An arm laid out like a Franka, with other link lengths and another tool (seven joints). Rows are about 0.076 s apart.
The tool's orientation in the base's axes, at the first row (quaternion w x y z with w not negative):
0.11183 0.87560 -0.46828 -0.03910
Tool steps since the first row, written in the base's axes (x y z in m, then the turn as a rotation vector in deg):
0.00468 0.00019 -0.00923 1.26 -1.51 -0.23
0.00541 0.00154 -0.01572 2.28 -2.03 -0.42
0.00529 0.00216 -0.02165 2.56 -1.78 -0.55
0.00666 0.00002 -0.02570 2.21 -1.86 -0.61
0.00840 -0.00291 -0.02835 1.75 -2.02 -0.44
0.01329 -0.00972 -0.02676 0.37 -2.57 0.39
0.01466 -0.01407 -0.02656 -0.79 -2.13 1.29
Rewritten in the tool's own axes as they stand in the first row. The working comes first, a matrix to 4 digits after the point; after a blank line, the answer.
The tool's axes in the first row as the columns of a matrix, in the base's axes (used below as rounded here):
0.5584 -0.8113 -0.1732
-0.8288 -0.5364 -0.1592
0.0363 0.2325 -0.9719

0.00212 -0.00604 0.00813 1.95 -0.27 0.25
0.00117 -0.00887 0.01410 2.94 -0.86 0.34
0.00038 -0.01048 0.01978 2.88 -1.25 0.37
0.00277 -0.01139 0.02382 2.75 -0.94 0.51
0.00607 -0.01185 0.02656 2.64 -0.44 0.45
0.01451 -0.01179 0.02525 2.35 1.17 -0.03
0.01888 -0.01052 0.02551 1.37 2.08 -0.78

